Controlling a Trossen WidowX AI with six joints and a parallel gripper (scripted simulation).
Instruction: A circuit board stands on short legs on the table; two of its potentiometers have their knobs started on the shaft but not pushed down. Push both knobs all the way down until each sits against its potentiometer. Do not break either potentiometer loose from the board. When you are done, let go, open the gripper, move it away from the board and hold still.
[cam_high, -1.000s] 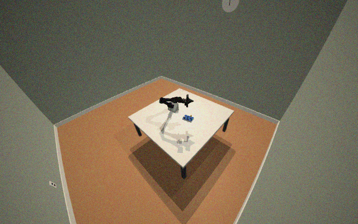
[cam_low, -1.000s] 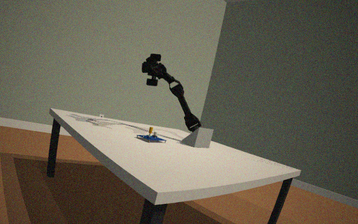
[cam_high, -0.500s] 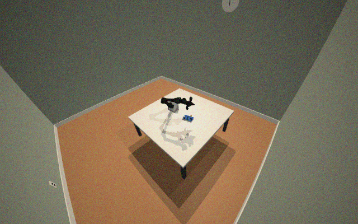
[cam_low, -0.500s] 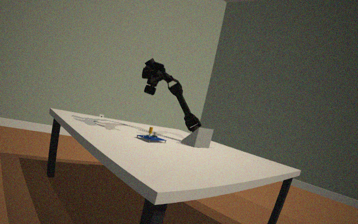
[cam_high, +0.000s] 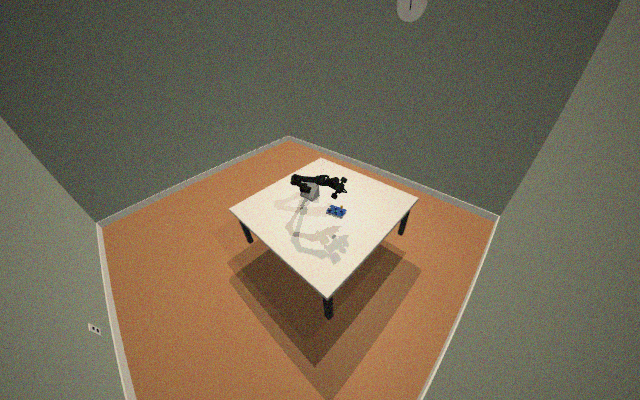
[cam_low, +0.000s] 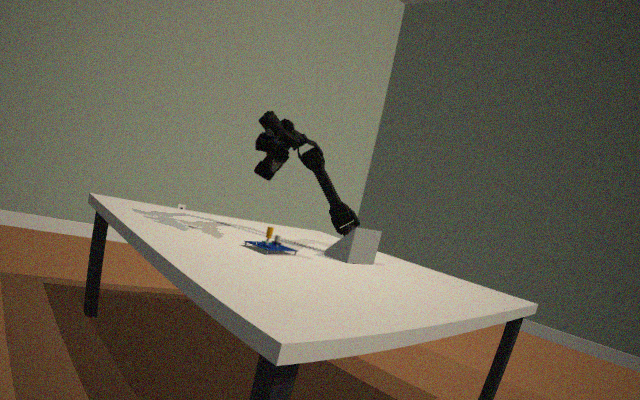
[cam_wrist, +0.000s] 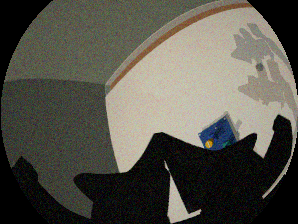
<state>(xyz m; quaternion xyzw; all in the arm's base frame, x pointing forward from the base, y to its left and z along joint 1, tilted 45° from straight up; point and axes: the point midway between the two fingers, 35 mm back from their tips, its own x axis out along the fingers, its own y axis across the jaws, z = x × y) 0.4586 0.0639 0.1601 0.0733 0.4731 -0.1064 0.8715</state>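
The yellow knob is 180 mm below my gripper tip and 50 mm behind it.
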